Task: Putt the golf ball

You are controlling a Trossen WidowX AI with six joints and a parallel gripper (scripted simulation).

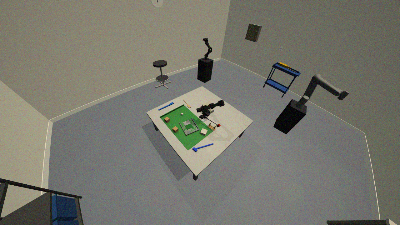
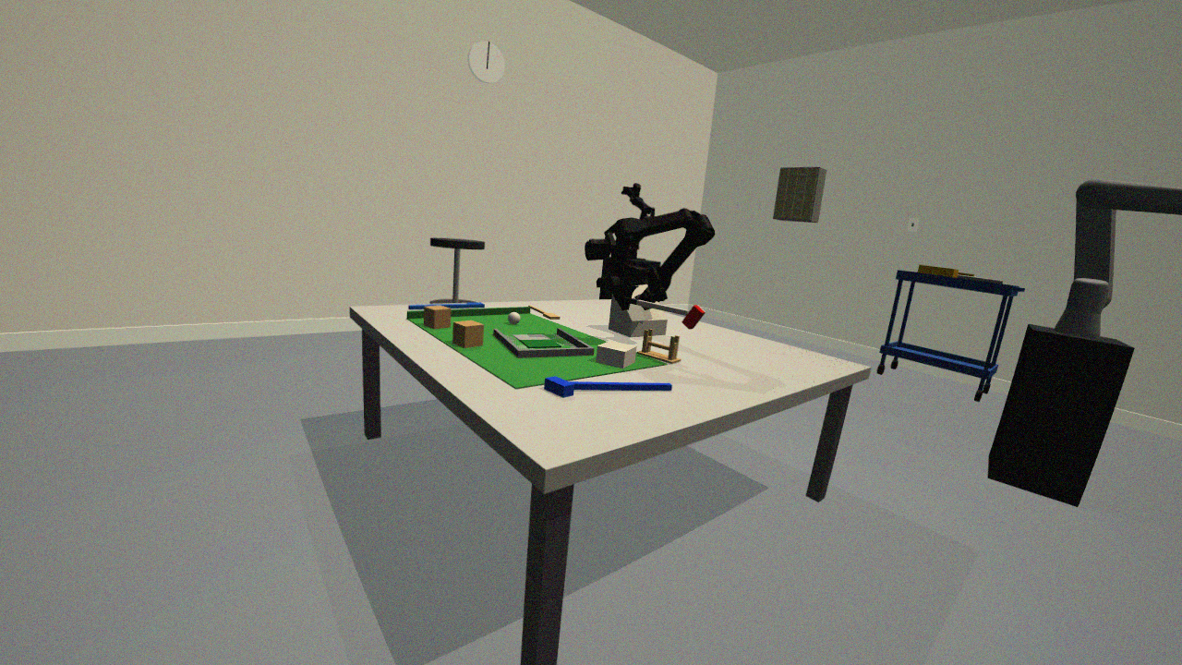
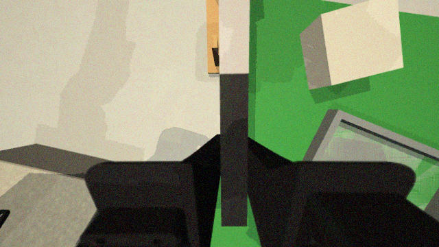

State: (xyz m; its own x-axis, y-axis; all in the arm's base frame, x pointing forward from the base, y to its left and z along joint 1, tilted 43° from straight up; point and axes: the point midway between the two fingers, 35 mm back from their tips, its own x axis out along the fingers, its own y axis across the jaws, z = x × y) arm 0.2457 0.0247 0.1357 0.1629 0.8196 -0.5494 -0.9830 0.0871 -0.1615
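Right now the red putter is 110 mm to the left of my gripper tip, 30 mm above it and 10 mm behind it. The rest, counted from my gripper tip: small wooden gate 130 mm to the left, 80 mm below, 10 mm behind; green mat 220 mm ahead, 210 mm to the right, 120 mm below; white block 150 mm ahead, 100 mm to the left, 90 mm below.
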